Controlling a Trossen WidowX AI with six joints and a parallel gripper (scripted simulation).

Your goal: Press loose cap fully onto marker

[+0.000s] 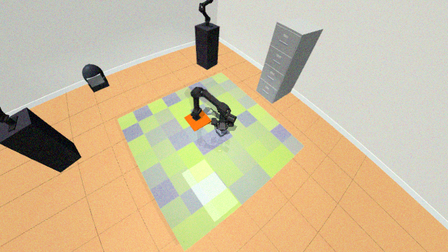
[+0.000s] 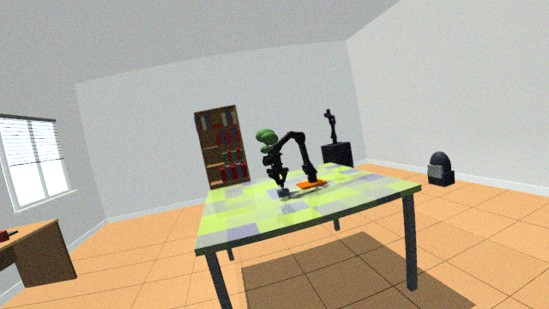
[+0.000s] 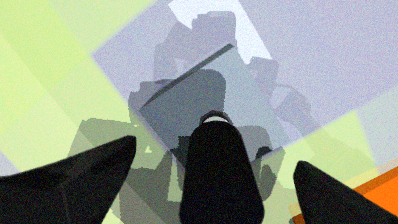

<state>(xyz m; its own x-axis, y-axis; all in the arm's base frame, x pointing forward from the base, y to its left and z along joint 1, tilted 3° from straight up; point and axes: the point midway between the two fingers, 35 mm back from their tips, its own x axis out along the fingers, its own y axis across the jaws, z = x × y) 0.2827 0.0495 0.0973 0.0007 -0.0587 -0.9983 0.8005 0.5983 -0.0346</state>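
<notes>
Right now my gripper tip is 1 cm below the dark marker cap. The rest, counted from my gripper tip: holder block (6 cm below).
</notes>
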